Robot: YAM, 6 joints.
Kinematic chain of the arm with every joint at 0, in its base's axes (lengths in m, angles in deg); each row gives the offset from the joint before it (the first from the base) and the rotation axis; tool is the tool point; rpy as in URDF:
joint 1: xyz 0 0 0.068 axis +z
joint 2: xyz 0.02 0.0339 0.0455 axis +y
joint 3: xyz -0.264 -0.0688 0 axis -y
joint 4: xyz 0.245 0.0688 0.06 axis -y
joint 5: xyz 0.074 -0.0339 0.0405 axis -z
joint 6: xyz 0.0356 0 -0.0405 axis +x
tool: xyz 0 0 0 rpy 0 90 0
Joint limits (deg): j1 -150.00..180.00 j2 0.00..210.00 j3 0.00..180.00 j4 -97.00..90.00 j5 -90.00..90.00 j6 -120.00..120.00
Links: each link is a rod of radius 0.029 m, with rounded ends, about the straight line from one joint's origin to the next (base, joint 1, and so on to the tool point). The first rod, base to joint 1, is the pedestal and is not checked.
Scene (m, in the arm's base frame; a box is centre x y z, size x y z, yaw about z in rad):
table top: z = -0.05
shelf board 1: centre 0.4 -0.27 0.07 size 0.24 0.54 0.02 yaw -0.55
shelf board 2: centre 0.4 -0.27 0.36 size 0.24 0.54 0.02 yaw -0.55
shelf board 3: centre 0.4 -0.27 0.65 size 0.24 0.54 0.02 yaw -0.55
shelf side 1: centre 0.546 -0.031 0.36 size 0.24 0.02 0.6 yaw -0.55
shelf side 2: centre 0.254 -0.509 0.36 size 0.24 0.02 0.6 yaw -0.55
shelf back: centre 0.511 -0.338 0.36 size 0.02 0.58 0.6 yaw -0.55
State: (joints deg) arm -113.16 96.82 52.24 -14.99 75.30 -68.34
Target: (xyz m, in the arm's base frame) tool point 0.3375 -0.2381 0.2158
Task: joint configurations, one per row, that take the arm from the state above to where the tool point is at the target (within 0.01 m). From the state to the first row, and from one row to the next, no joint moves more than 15 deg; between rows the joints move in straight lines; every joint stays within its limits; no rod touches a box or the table.
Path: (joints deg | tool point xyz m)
1: -99.40 99.01 56.11 -13.53 74.30 -68.34 | -0.0874 -0.3179 0.1817
2: -85.63 101.21 59.99 -12.08 73.30 -68.34 | -0.0077 -0.3471 0.1886
3: -71.87 103.40 63.86 -10.62 72.30 -68.34 | 0.0806 -0.3552 0.1955
4: -58.11 105.59 67.73 -9.16 71.29 -68.34 | 0.1718 -0.3400 0.2023
5: -44.34 107.78 71.61 -7.71 70.29 -68.34 | 0.2597 -0.3006 0.2091
6: -30.58 109.98 75.48 -6.25 69.29 -68.34 | 0.3375 -0.2381 0.2158

